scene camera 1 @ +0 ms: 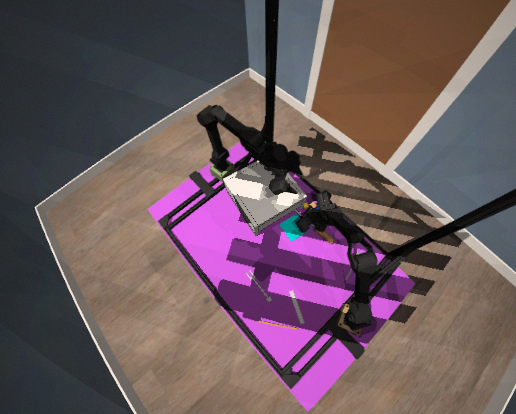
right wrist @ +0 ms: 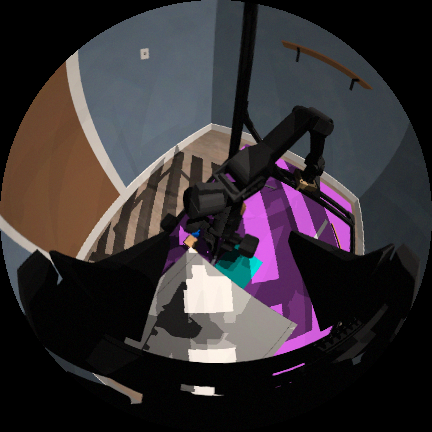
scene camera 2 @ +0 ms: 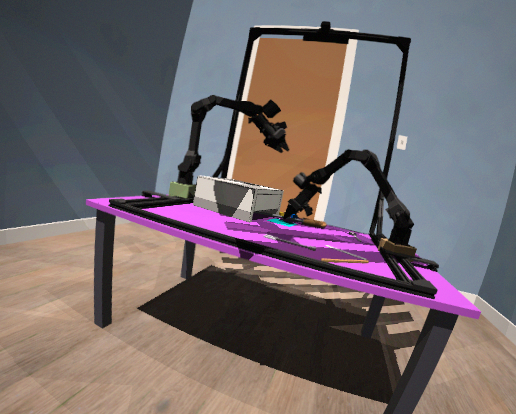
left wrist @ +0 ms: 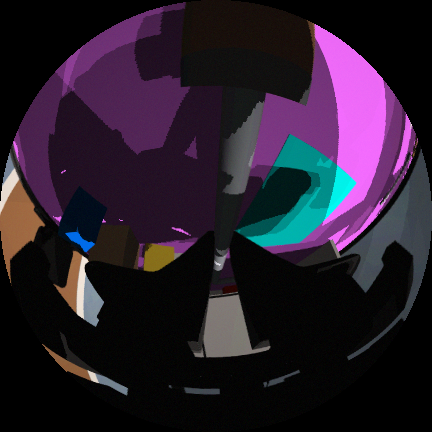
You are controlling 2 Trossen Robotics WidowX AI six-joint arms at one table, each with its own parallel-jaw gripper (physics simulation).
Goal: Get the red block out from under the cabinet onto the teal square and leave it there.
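Places are measured from the left arm's base along level axes (x ahead, y left, z up), in metres.
Pixels of known places: left gripper, fingertip midpoint: (scene camera 1: 302, 217) (right wrist: 215, 256) (scene camera 2: 283, 218) (left wrist: 220, 236); right gripper, fingertip midpoint: (scene camera 1: 299, 184) (right wrist: 231, 237) (scene camera 2: 285, 151); left arm's base at its link origin: (scene camera 1: 352, 319) (right wrist: 306, 177) (scene camera 2: 398, 242); right arm's base at its link origin: (scene camera 1: 221, 166) (scene camera 2: 184, 183).
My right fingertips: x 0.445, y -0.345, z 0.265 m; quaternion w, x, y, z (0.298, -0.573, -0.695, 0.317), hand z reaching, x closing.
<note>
Ahead of a thing's pixels: the offset from my right fingertips to its top centre. "pt": to the spot under its first point.
The grey cabinet {0.166 m ahead, 0.012 m right, 0.181 m down} (scene camera 1: 260, 200) (scene camera 2: 220, 199) (left wrist: 225, 325) (right wrist: 210, 300) stands on the table. In the left wrist view part of the red block {0.242 m ahead, 0.057 m right, 0.279 m down} (left wrist: 230, 289) shows as a dark red patch low in the cabinet's opening. The teal square {pt 0.037 m back, 0.081 m left, 0.316 m down} (scene camera 1: 291, 230) (scene camera 2: 283, 222) (left wrist: 342, 184) (right wrist: 255, 266) lies beside the cabinet, partly shadowed. My left gripper (scene camera 1: 302, 221) (scene camera 2: 287, 217) (left wrist: 220, 236) is shut on a grey-shafted tool (left wrist: 242, 145) with a wooden handle, low beside the square; the shaft points towards the cabinet and its far end is hidden. My right gripper (scene camera 2: 283, 148) is open and empty, high above the cabinet.
A blue block {0.121 m back, 0.082 m right, 0.291 m down} (scene camera 1: 318, 206) (left wrist: 80, 241) (right wrist: 196, 233), a tan block {0.083 m back, 0.086 m right, 0.286 m down} (scene camera 1: 313, 204) (left wrist: 115, 245) (right wrist: 191, 242) and a yellow block {0.047 m back, 0.070 m right, 0.291 m down} (scene camera 1: 306, 205) (left wrist: 159, 258) stand near the cabinet's corner. A fork {0.019 m back, 0.398 m left, 0.308 m down} (scene camera 1: 260, 288), a pale strip {0.213 m back, 0.402 m left, 0.315 m down} (scene camera 1: 297, 309) and a thin stick {0.170 m back, 0.510 m left, 0.309 m down} (scene camera 1: 278, 325) lie farther off.
</note>
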